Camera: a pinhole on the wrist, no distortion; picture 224 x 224 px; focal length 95.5 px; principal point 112.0 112.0 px. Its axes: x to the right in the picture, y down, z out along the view. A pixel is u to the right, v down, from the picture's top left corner.
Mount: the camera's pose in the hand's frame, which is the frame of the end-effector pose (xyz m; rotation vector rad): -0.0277 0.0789 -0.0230 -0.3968 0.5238 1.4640
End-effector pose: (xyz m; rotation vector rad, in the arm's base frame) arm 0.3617 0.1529 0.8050 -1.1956 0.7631 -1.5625
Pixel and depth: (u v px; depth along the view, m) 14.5 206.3 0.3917
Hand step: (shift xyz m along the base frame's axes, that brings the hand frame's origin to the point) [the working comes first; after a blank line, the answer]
In the camera's frame: -0.3999 0.3868 0.3917

0.5270 0.4128 0.0522
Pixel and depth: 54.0 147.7 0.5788
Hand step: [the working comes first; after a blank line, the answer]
In the camera's frame: -0.3515 0.2164 0.5788

0.6752 0.2028 0.0337
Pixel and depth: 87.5 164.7 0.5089
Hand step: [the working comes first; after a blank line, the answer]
In the camera's frame: -0.1306 0.2808 0.5089

0.5577 0.2020 -0.1762
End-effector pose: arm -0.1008 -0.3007 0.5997 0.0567 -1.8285 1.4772
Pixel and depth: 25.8 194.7 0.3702
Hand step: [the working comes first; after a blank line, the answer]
In the camera's frame: -0.3341 0.3206 0.3702

-0.0468 -0.5388 -0.2277
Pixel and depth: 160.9 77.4 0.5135
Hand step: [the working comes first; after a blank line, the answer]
In the camera's frame: 0.2629 -0.1860 0.5135

-0.5491 0.0671 -0.3471
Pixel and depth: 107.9 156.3 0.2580
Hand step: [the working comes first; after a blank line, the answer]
In the camera's frame: -0.0111 0.1197 0.2580

-0.1270 -0.1516 -0.2586
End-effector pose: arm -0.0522 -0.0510 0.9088 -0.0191 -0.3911 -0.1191
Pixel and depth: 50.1 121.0 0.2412
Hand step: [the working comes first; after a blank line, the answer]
In the camera's frame: -0.1563 0.0227 0.2412

-0.1202 0.0991 0.2332
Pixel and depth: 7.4 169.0 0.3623
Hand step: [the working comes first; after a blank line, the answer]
In the camera's frame: -0.3968 0.2162 0.3623

-0.4005 0.0140 0.3886
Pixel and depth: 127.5 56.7 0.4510
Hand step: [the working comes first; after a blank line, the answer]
In the camera's frame: 0.0732 -0.2612 0.4510

0.1866 0.3485 0.3778
